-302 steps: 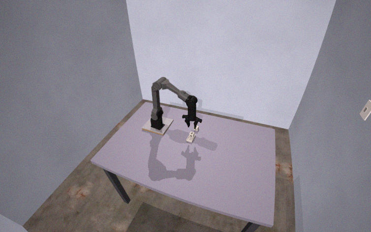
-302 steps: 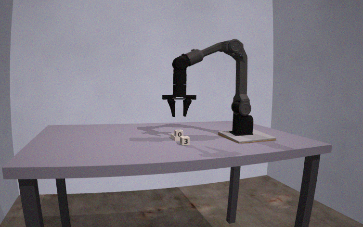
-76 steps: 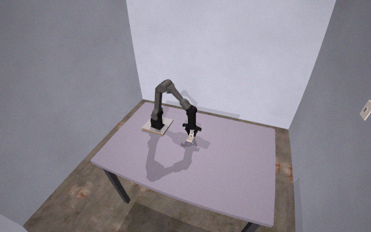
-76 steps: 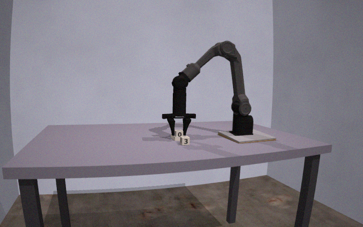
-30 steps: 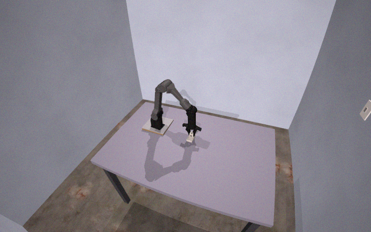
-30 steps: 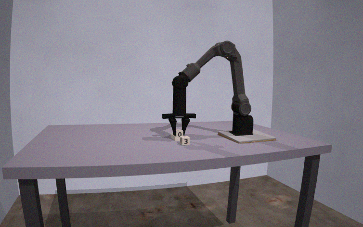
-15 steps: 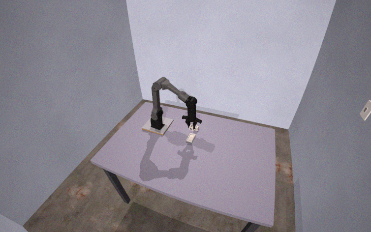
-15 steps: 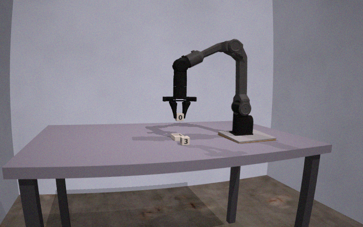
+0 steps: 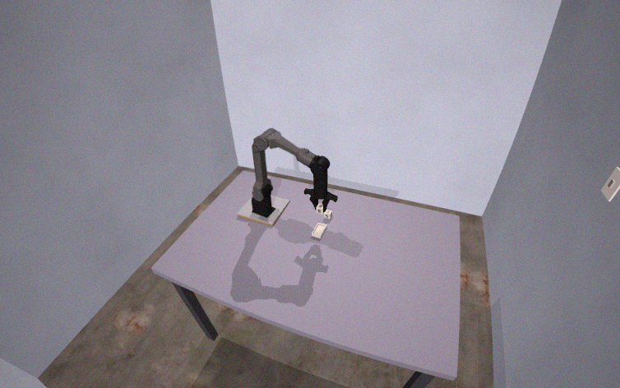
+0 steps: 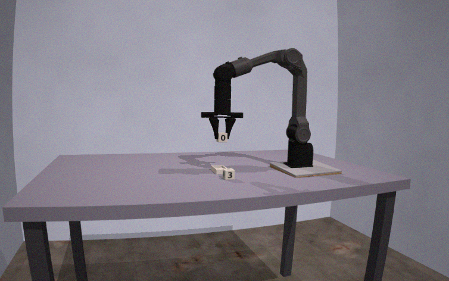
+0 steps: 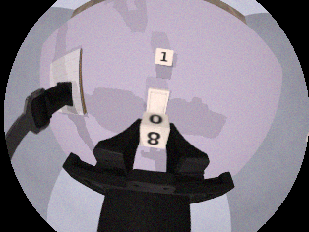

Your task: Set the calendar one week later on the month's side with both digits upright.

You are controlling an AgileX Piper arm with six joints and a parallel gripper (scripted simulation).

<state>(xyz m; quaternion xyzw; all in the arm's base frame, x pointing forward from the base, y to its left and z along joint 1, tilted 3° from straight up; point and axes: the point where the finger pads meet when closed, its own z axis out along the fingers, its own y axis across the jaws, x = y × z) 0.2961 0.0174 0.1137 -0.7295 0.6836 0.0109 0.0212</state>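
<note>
Now: the tray 12 cm below my hand and 2 cm to the right of it. Also, from my hand: cream cube: right at my hand.
</note>
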